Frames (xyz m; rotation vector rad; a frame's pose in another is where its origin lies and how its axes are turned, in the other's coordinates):
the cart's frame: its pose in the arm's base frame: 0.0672 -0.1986 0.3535 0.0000 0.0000 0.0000
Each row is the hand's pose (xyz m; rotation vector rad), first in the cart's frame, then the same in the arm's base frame.
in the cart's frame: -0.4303 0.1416 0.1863 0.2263 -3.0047 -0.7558
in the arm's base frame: -0.3631 -0.0570 0.5398 0.2263 -3.0047 -0.7558
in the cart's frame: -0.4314 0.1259 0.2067 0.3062 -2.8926 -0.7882
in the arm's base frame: -0.3642 -0.0727 0.5602 0.3062 -2.8926 -0.7882
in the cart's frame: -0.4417 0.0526 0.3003 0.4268 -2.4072 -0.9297
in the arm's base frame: -0.3745 -0.1460 0.6538 0.4268 -2.4072 -0.9297
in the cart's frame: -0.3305 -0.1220 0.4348 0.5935 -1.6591 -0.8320
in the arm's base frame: -0.2633 -0.3206 0.7883 0.5935 -1.6591 -0.8320
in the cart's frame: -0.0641 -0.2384 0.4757 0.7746 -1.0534 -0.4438
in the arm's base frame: 0.0031 -0.4370 0.8292 0.7746 -1.0534 -0.4438
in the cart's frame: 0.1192 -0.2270 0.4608 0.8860 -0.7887 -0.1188
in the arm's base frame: 0.1864 -0.4256 0.8143 0.8860 -0.7887 -0.1188
